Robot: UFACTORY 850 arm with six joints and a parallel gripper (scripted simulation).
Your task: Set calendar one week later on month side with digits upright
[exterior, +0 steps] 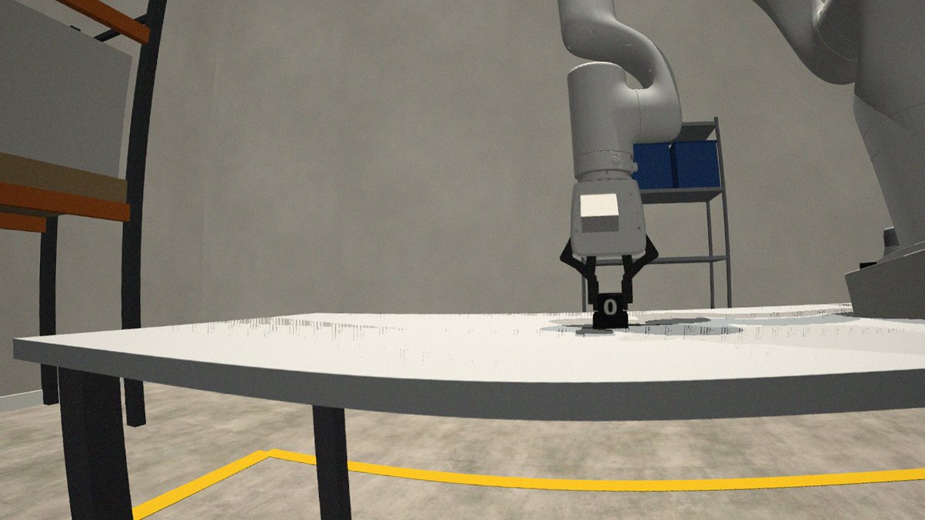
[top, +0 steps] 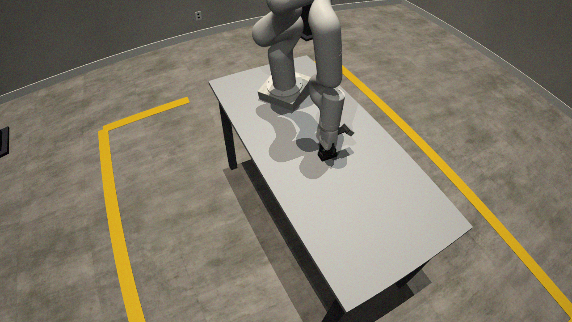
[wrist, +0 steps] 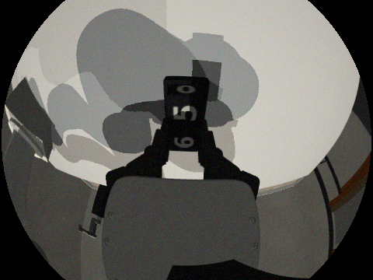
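Now: the black cube 1 cm below my hand. Round my hand: black tray: 3 cm below, 2 cm to the left.
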